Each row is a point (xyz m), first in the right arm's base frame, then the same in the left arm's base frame.
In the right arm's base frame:
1: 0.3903 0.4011 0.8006
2: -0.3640 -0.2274 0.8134
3: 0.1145 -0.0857 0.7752
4: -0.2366 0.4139 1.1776
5: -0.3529 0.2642 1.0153
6: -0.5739 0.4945 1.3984
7: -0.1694 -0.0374 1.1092
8: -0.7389 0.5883 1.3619
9: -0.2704 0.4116 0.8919
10: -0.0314 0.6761 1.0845
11: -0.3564 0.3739 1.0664
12: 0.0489 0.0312 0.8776
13: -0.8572 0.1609 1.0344
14: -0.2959 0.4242 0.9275
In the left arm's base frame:
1: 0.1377 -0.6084 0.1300
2: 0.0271 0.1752 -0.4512
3: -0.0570 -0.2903 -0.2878
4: 0.1823 0.1068 0.2777
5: 0.2297 0.1666 0.0401
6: 0.2448 0.4865 0.4223
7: -0.1076 0.0959 -0.0811
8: 0.3998 0.6012 0.4355
9: 0.3688 0.0152 0.0787
10: 0.3281 -0.1604 0.4416
11: 0.2737 0.1726 0.1527
12: -0.0131 -0.2086 -0.1470
13: 0.3621 0.6403 -0.1131
14: 0.3664 0.0509 0.1070

